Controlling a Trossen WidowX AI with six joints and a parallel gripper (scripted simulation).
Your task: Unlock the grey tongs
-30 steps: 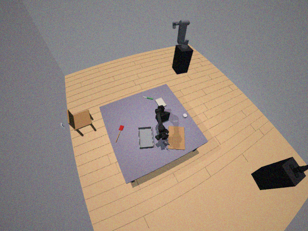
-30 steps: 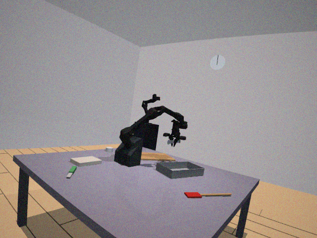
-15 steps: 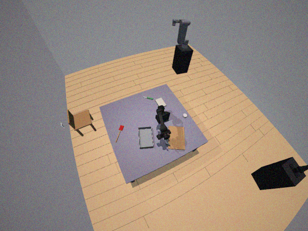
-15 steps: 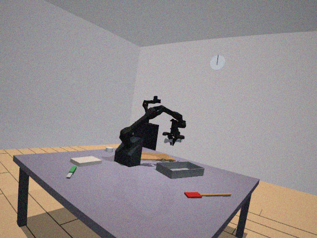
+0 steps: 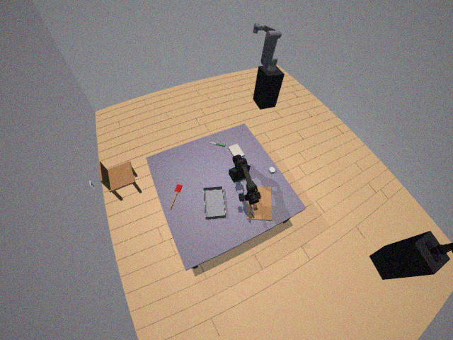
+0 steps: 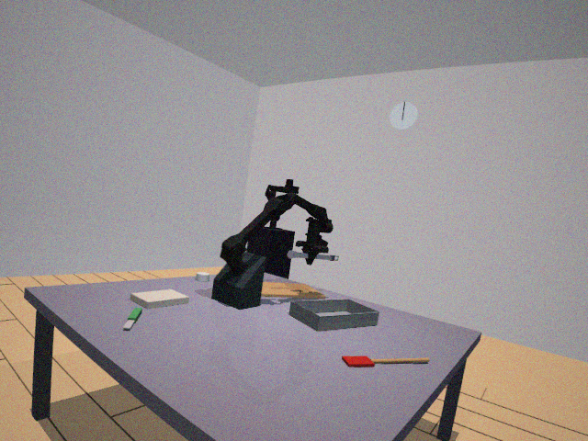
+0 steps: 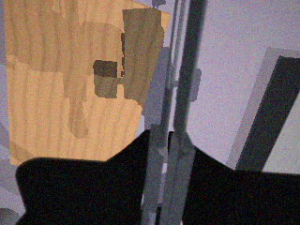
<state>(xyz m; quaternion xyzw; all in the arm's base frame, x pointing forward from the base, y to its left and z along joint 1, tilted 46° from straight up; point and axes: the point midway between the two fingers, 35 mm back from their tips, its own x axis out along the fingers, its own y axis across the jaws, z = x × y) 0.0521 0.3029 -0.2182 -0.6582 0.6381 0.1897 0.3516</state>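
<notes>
Right now the wooden board is 160 mm below my gripper tip and 140 mm behind it. The rest, counted from my gripper tip: red spatula: 610 mm ahead, 350 mm to the right, 160 mm below; then roasting tin: 280 mm ahead, 140 mm to the right, 140 mm below.
</notes>
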